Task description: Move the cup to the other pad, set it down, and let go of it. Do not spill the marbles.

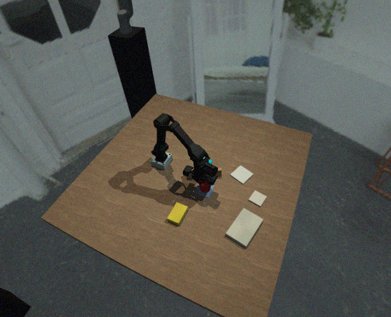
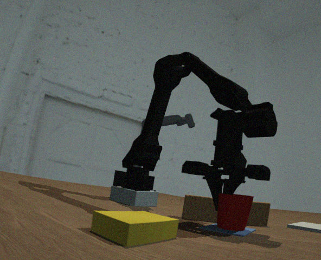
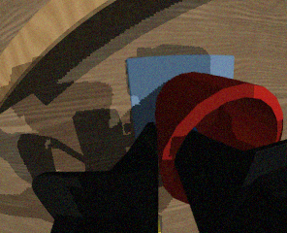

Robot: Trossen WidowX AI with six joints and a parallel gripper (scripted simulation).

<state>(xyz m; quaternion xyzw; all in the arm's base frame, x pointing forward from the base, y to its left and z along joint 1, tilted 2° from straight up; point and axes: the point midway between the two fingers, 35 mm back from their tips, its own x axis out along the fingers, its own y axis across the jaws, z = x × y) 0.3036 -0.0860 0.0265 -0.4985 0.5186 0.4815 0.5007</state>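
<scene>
Now: gripper tip 170 mm to the right of the cyan pad, 50 mm past it and 40 mm above it. From my gripper tip the other things lie so: yellow block: 220 mm to the right, 40 mm behind, 20 mm below; cup: 30 mm ahead; wooden bar: 80 mm to the left, 20 mm below, 10 mm behind.
</scene>
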